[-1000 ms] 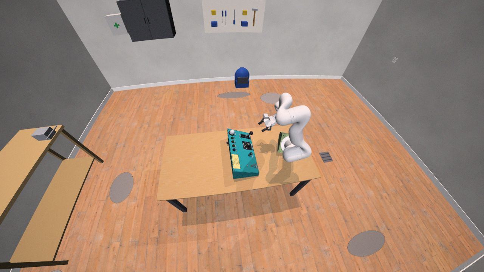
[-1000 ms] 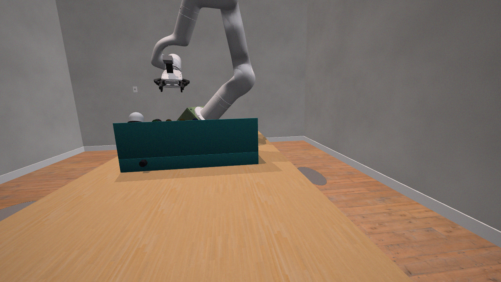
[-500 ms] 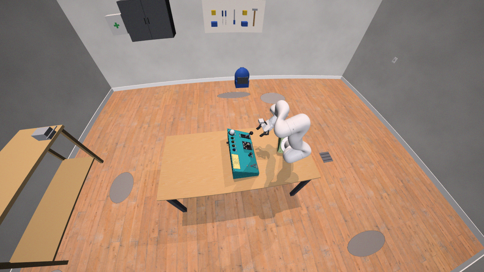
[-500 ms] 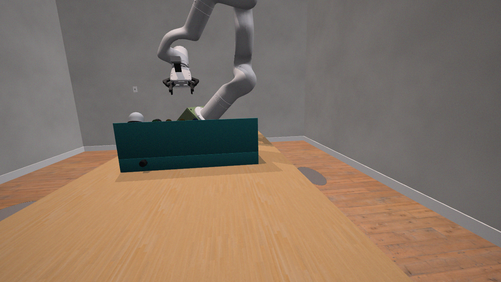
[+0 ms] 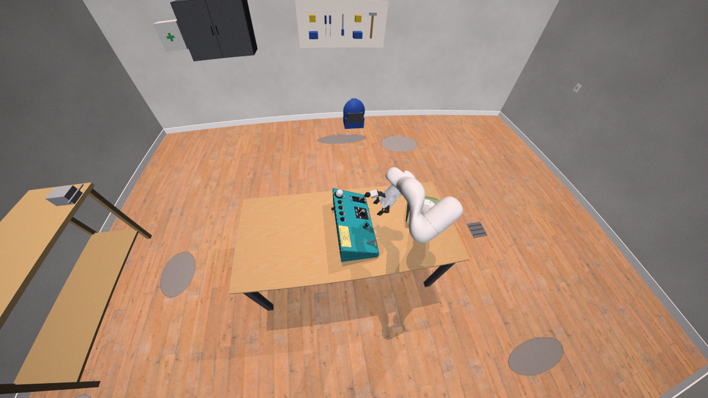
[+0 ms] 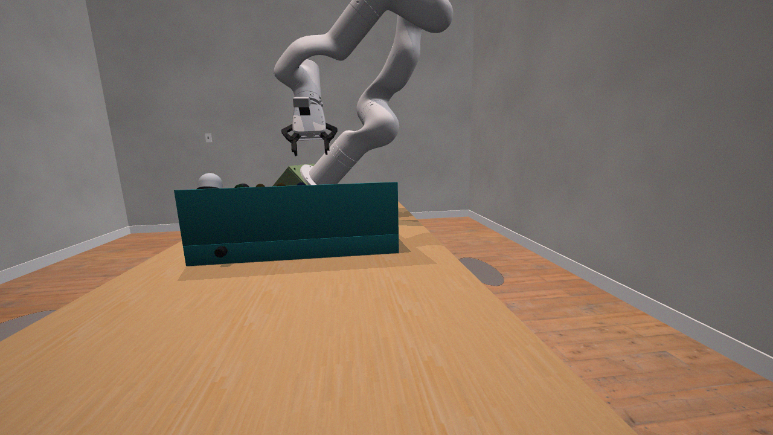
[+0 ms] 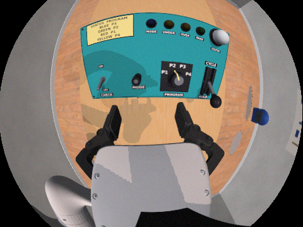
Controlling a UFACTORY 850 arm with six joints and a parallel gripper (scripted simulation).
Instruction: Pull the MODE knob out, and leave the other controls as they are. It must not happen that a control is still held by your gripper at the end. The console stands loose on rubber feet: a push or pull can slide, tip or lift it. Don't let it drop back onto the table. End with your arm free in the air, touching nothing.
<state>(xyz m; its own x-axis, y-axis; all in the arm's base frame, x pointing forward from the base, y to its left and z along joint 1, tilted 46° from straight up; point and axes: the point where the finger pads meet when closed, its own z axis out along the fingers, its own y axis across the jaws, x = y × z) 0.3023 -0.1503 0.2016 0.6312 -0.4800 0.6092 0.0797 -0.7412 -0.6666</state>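
The black mode knob is 14 cm below my hand, 7 cm ahead of it and 4 cm to the left of it. From my hand the other things lie so: program rotary selector: 14 cm below, 8 cm to the right, 8 cm ahead; then teal console: 17 cm below, 10 cm ahead, 2 cm to the right; then check toggle: 16 cm to the left, 15 cm below, 6 cm ahead.
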